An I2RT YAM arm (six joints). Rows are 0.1 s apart.
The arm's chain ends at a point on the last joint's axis. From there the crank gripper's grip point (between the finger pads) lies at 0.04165 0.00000 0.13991 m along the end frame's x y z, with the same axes.
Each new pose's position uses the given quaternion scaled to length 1; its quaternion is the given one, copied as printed.
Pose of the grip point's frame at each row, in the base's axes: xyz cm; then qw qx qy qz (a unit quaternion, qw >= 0):
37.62, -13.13, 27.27, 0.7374, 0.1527, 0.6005, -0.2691
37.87, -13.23, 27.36, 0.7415, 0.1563, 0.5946, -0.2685
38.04, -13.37, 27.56, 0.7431, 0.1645, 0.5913, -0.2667
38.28, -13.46, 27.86, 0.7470, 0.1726, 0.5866, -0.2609
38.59, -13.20, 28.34, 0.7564, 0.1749, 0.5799, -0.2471
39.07, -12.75, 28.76, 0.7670, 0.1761, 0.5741, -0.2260
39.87, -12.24, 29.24, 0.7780, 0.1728, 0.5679, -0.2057
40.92, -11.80, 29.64, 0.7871, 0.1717, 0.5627, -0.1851
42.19, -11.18, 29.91, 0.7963, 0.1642, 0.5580, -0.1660
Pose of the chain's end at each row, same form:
25.82, -4.57, 28.05, 0.7374, 0.1527, 0.6005, -0.2691
26.09, -4.63, 27.97, 0.7415, 0.1563, 0.5946, -0.2685
26.31, -4.70, 28.13, 0.7431, 0.1645, 0.5913, -0.2667
26.55, -4.79, 28.36, 0.7470, 0.1726, 0.5866, -0.2609
26.67, -4.78, 28.63, 0.7564, 0.1749, 0.5799, -0.2471
26.87, -4.74, 28.86, 0.7670, 0.1761, 0.5741, -0.2260
27.38, -4.69, 29.09, 0.7780, 0.1728, 0.5679, -0.2057
28.17, -4.69, 29.29, 0.7871, 0.1717, 0.5627, -0.1851
29.18, -4.59, 29.31, 0.7963, 0.1642, 0.5580, -0.1660

